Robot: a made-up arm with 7 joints.
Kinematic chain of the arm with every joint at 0, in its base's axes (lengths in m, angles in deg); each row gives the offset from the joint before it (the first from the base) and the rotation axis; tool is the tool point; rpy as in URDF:
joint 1: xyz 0 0 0.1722 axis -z
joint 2: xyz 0 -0.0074 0.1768 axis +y
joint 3: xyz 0 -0.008 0.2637 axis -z
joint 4: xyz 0 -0.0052 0.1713 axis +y
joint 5: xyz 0 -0.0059 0.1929 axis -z
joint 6: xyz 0 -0.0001 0.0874 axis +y
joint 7: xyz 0 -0.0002 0.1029 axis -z
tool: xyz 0 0 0 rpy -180 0 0
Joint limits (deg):
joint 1: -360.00..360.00
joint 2: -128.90..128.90
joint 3: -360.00..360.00
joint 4: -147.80..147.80
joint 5: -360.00..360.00
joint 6: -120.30..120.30
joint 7: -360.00..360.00
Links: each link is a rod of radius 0.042 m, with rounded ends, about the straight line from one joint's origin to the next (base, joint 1, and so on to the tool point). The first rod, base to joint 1, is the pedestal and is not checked.
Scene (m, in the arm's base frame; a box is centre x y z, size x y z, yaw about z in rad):
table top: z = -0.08
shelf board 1: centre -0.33 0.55 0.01 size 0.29 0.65 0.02 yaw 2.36
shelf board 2: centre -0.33 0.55 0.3 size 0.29 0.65 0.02 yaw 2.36
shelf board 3: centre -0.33 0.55 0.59 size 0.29 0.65 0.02 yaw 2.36
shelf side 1: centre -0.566 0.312 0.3 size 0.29 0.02 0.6 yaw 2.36
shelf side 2: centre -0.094 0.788 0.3 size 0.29 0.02 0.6 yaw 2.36
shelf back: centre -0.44 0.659 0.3 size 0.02 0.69 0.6 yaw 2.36
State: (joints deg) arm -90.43 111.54 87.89 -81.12 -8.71 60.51 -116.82
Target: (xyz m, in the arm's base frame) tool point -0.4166 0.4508 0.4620
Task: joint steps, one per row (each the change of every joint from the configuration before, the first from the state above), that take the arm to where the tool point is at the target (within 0.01 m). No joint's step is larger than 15 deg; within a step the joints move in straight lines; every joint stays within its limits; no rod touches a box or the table.
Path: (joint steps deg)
1: 8.28 0.75 3.95 -12.23 -2.14 0.87 0.00
2: 8.29 0.74 3.95 -12.23 -2.14 0.87 0.00
3: 8.28 0.75 3.96 -12.23 -2.13 0.87 0.00
4: 8.29 0.74 3.95 -12.23 -2.14 0.86 0.00
5: -8.56 -8.45 -11.74 -2.93 4.13 -4.16 0.00
6: -8.55 -8.46 -11.75 -2.93 4.14 -4.16 0.00
7: -8.55 -8.45 -11.74 -2.93 4.13 -4.17 0.00
8: -5.02 -0.50 1.73 12.93 -0.16 1.47 0.00
9: -5.03 -0.50 1.72 12.93 -0.17 1.47 0.00
10: -5.02 -0.49 1.73 12.93 -0.16 1.47 0.00
11: -5.02 -0.50 1.73 12.93 -0.16 1.47 0.00

